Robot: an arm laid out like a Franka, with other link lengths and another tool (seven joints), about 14 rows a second.
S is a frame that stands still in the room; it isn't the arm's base.
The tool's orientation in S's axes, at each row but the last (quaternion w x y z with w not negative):
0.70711 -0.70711 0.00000 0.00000
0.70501 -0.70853 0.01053 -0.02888
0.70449 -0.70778 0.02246 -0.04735
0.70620 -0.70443 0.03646 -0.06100
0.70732 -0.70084 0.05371 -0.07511
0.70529 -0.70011 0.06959 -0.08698
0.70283 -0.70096 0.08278 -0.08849
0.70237 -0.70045 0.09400 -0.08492
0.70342 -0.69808 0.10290 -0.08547
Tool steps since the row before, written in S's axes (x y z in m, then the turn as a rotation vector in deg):
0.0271 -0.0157 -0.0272 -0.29 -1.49 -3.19
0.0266 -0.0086 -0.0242 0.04 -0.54 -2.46
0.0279 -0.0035 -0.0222 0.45 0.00 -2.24
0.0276 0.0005 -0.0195 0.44 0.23 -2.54
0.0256 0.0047 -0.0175 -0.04 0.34 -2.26
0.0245 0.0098 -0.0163 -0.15 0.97 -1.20
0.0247 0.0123 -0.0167 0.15 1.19 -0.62
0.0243 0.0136 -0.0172 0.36 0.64 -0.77
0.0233 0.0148 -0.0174 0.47 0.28 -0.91
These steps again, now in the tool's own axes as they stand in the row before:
0.0271 0.0272 -0.0157 -0.29 3.19 -1.49
0.0264 0.0249 -0.0070 0.01 2.46 -0.53
0.0273 0.0232 -0.0007 0.37 2.25 0.05
0.0266 0.0204 0.0042 0.32 2.55 0.28
0.0238 0.0183 0.0091 -0.17 2.26 0.30
0.0213 0.0170 0.0148 -0.39 1.20 0.90
0.0209 0.0169 0.0178 -0.15 0.62 1.19
0.0203 0.0170 0.0192 0.20 0.77 0.71
0.0190 0.0170 0.0204 0.40 0.90 0.39

